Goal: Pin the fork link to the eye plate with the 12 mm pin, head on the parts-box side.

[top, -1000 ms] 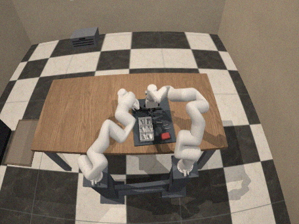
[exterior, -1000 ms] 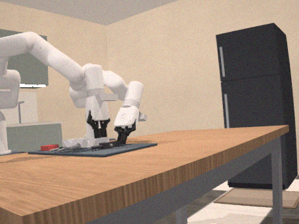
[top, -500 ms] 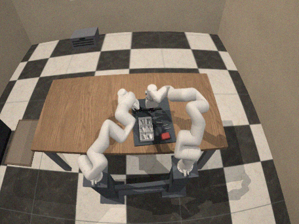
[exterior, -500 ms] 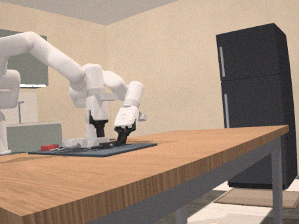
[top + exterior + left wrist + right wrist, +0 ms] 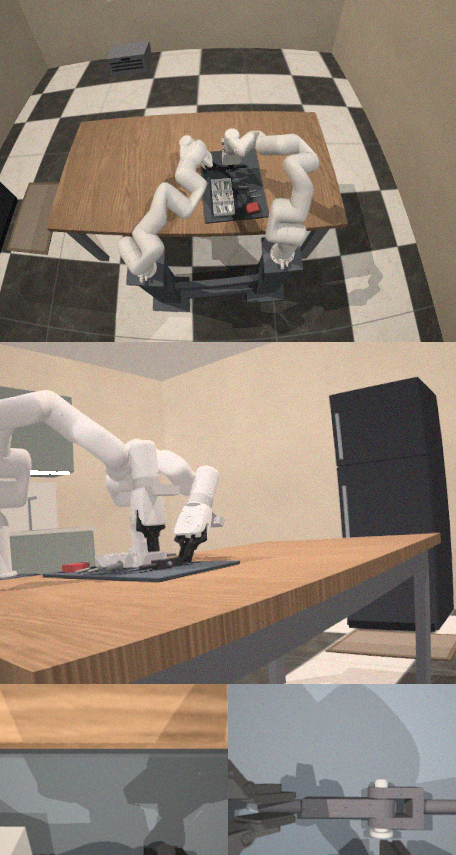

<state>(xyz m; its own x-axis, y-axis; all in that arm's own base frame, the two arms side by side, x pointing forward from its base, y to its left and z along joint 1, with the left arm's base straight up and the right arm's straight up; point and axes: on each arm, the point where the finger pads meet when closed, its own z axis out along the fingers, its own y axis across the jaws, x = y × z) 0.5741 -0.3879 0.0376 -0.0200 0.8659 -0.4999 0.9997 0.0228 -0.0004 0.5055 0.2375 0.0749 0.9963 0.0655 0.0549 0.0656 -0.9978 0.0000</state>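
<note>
The fork link is 4 cm ahead of my right hand, 3 cm to the right of it and 5 cm below it. From my right hand the other things lie so: eye plate (4 cm ahead, 4 cm to the left, 5 cm below); then dark mat (7 cm behind, 7 cm below); then white parts box (16 cm behind, 7 cm to the left, 6 cm below).
The eye plate lies 60 mm to the right of my left hand and 20 mm below it. Round my left hand: dark mat 100 mm to the right, 100 mm behind, 30 mm below; then fork link 120 mm to the right, 20 mm below; then white parts box 200 mm behind, 30 mm to the right, 20 mm below.
</note>
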